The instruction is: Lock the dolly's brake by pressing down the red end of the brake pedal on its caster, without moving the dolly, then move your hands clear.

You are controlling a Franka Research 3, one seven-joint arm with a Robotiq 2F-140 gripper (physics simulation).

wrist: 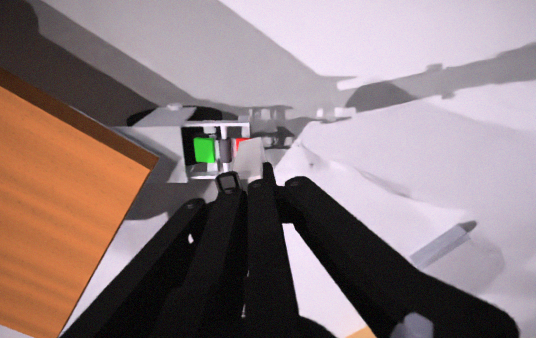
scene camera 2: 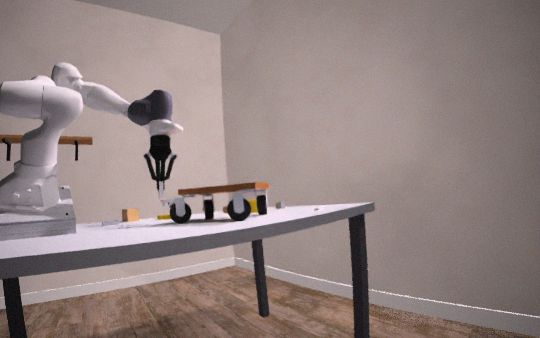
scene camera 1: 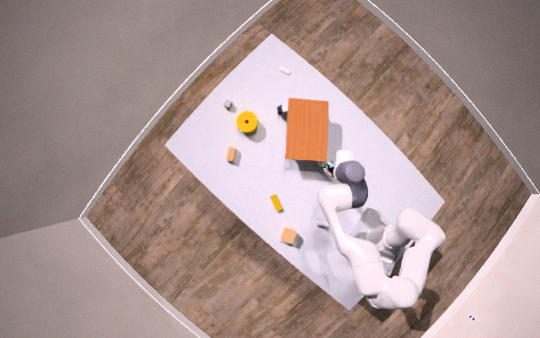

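The dolly point(scene camera 1: 307, 130) point(scene camera 2: 225, 189) point(wrist: 65, 210) has an orange deck and stands upright on its wheels. Its near caster point(scene camera 2: 180, 212) carries the brake pedal, with a green end point(wrist: 204, 150) point(scene camera 1: 326, 167) toward the deck and a red end point(wrist: 241, 145) on the outer side. My gripper point(scene camera 2: 161, 198) point(wrist: 254, 156) is shut and empty, pointing down beside the deck. Its pale fingertips are at the red end and hide most of it in the wrist view. In scene camera 2 they reach down to about pedal height; whether they touch it I cannot tell.
On the table point(scene camera 1: 400, 185) point(scene camera 2: 320, 215) are a yellow cylinder point(scene camera 1: 242, 127), a grey cube point(scene camera 1: 228, 104) point(scene camera 2: 280, 204), a yellow block point(scene camera 1: 276, 203) point(scene camera 2: 163, 217), orange blocks point(scene camera 1: 231, 154) point(scene camera 1: 288, 235) and a small white piece point(scene camera 1: 285, 70). A grey bar point(wrist: 440, 245) lies right of the fingers.
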